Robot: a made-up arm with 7 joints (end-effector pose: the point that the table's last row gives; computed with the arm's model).
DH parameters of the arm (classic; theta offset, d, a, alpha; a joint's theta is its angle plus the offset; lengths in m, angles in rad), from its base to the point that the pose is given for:
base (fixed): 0 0.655 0.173 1.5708
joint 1: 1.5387 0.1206 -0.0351 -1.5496
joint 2: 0 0.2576 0.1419 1.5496
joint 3: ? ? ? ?
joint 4: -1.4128 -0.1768 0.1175 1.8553
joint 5: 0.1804 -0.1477 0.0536 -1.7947
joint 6: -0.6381 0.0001 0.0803 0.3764
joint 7: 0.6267 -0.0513 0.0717 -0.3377
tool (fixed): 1.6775 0.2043 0 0
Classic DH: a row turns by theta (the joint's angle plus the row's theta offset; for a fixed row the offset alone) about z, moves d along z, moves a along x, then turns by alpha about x.
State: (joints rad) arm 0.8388 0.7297 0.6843 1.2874 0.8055 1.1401 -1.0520
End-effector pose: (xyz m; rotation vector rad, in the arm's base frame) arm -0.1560 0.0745 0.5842 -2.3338 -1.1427 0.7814
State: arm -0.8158 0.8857 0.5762 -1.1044 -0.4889 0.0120 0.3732
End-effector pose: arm 0.1132 -0.3886 1.1726 -0.7387 0.0163 0.1702
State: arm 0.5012 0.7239 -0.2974 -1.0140 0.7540 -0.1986 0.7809
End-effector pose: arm -0.1840 -0.2109 0.7813 -1.3836 0.7283 -1.1461
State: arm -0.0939 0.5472 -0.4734 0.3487 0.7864 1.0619 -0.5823
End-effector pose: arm 0.1237 -0.1607 0.8636 -1.2273 0.6853 0.9707
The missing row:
joint 3: -1.5387 0.144 -0.06 -1.5708
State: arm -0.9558 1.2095 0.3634 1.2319 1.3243 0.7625 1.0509
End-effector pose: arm -0.0139 -0.0574 0.8786 1.1701 0.0098 -1.5177
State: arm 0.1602 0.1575 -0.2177 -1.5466 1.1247 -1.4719 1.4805
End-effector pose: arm -0.1335 -0.4244 0.7269 -1.0124 1.4385 -1.8569
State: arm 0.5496 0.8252 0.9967 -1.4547 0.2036 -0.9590 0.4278
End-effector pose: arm -0.2423 -0.2792 0.5994 0.3688 -1.2928 -1.6319
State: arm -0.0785 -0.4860 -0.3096 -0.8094 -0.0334 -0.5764 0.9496
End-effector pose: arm -0.1367 -0.5237 0.6573 -0.0307 0.8509 -0.0632
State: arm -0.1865 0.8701 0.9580 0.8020 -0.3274 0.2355 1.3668
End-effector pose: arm 0.0514 -0.0097 0.9395 1.6684 -0.1960 -2.3437
